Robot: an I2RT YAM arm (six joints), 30 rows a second.
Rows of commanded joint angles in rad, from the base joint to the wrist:
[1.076 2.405 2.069 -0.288 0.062 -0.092]
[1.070 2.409 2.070 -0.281 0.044 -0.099]
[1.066 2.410 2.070 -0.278 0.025 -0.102]
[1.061 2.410 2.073 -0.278 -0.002 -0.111]
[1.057 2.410 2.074 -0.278 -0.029 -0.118]
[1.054 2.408 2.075 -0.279 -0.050 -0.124]
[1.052 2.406 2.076 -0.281 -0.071 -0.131]
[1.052 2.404 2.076 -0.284 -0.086 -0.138]
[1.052 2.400 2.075 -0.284 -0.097 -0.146]
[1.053 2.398 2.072 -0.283 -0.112 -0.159]
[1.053 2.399 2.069 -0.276 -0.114 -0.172]
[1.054 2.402 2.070 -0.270 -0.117 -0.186]
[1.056 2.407 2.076 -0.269 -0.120 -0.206]
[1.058 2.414 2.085 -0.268 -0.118 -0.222]
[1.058 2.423 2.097 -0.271 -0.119 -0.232]
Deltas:
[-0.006 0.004 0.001 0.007 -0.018 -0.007]
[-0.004 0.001 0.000 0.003 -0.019 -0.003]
[-0.005 0.000 0.003 0.000 -0.027 -0.009]
[-0.004 0.000 0.001 0.000 -0.027 -0.007]
[-0.003 -0.002 0.001 -0.001 -0.021 -0.006]
[-0.002 -0.002 0.001 -0.002 -0.021 -0.007]
[0.000 -0.002 0.000 -0.003 -0.015 -0.007]
[0.000 -0.004 -0.001 0.000 -0.011 -0.008]
[0.001 -0.002 -0.003 0.001 -0.015 -0.013]
[0.000 0.001 -0.003 0.007 -0.002 -0.013]
[0.001 0.003 0.001 0.006 -0.003 -0.014]
[0.002 0.005 0.006 0.001 -0.003 -0.020]
[0.002 0.007 0.009 0.001 0.002 -0.016]
[0.000 0.009 0.012 -0.003 -0.001 -0.010]

